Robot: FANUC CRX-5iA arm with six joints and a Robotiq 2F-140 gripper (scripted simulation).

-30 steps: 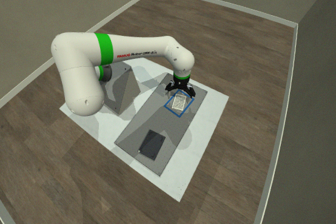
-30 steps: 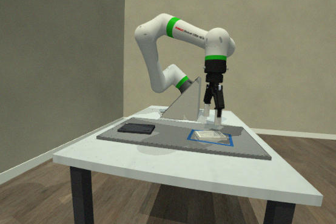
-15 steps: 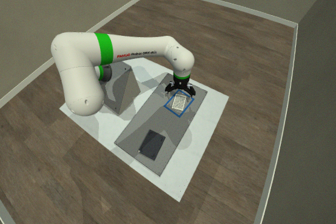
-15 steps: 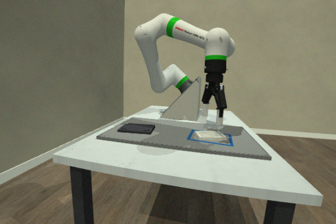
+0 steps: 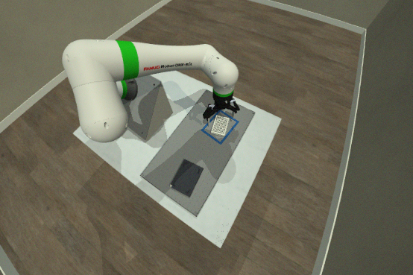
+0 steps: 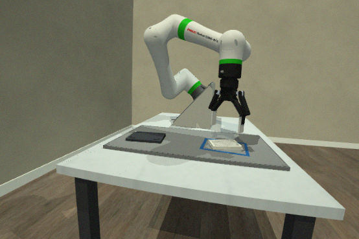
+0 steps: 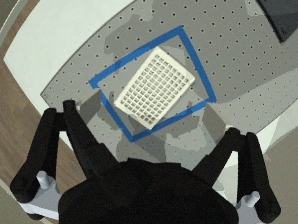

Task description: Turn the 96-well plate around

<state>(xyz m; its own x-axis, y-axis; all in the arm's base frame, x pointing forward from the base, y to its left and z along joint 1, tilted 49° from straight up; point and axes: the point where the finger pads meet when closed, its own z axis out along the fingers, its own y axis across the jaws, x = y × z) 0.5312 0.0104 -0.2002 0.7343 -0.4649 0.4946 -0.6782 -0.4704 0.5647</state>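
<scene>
My gripper is now 8 cm above the white 96-well plate. From my hand the other things lie so: white A1 corner mark: 3 cm behind, 44 cm to the right, 8 cm below; dark plate nest N1: 1 cm ahead, 36 cm to the right, 8 cm below.
</scene>
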